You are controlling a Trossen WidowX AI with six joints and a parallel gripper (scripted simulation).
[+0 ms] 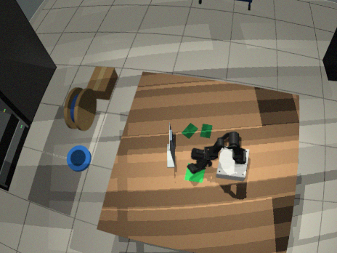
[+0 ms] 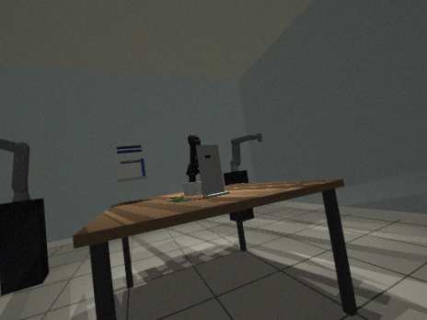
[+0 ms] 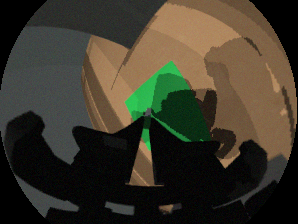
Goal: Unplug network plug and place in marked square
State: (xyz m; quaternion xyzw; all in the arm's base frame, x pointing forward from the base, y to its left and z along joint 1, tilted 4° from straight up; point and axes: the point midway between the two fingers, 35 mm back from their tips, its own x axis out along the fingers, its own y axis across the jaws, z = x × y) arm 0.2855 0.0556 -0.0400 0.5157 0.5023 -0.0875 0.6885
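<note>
The green marked square lies 1 cm behind my gripper tip and 2 cm below it. The rest, counted from my gripper tip: plug: right at my gripper tip; grey upright panel: 14 cm ahead, 13 cm to the right, 13 cm above.
</note>
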